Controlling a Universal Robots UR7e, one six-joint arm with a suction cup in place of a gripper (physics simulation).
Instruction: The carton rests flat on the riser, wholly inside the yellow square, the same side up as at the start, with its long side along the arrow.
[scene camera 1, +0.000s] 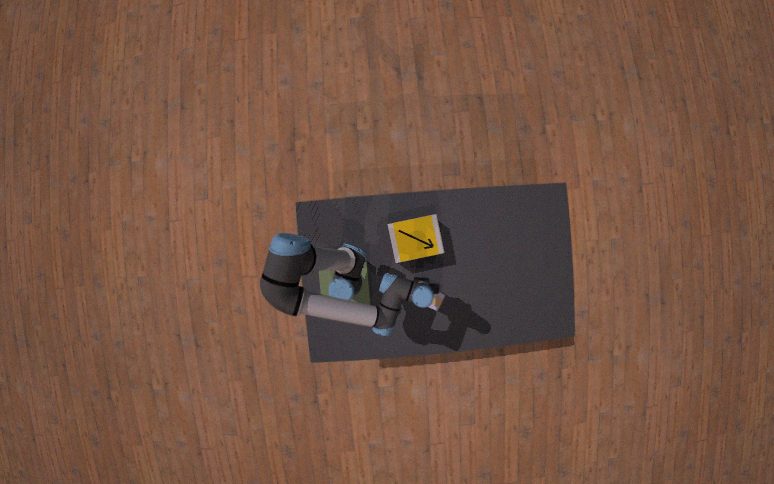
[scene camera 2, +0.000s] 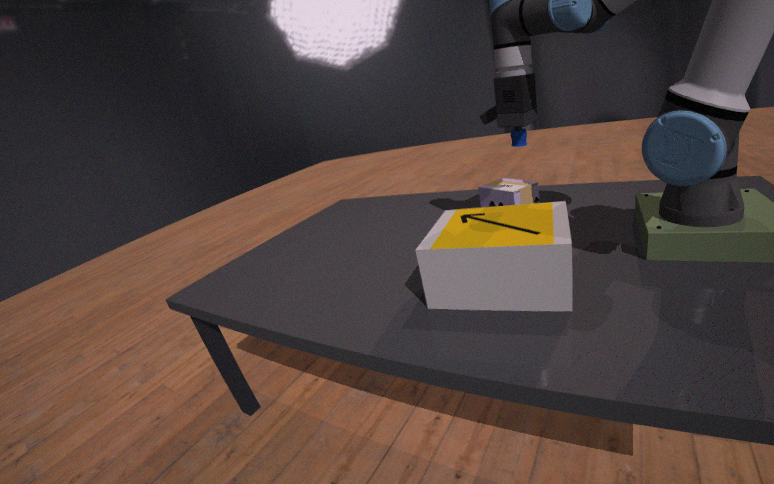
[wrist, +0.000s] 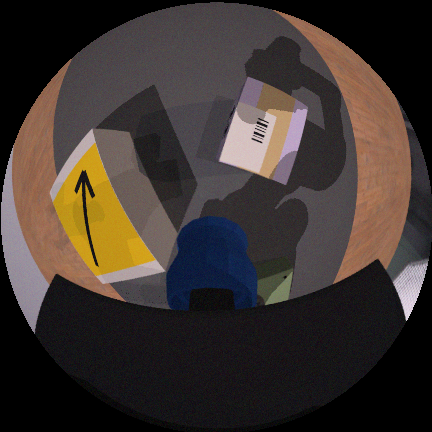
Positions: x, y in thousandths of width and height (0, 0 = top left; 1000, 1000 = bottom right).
My suction cup (wrist: 490, 584) holds nothing. The cup is 21 cm from the middle of a carton (scene camera 2: 649, 398), above it. The table carries a riser (scene camera 2: 670, 532).
The carton is seen too in the wrist view (wrist: 608, 309). The riser also shows in scene camera 1 (scene camera 1: 538, 493) and in the wrist view (wrist: 237, 453).
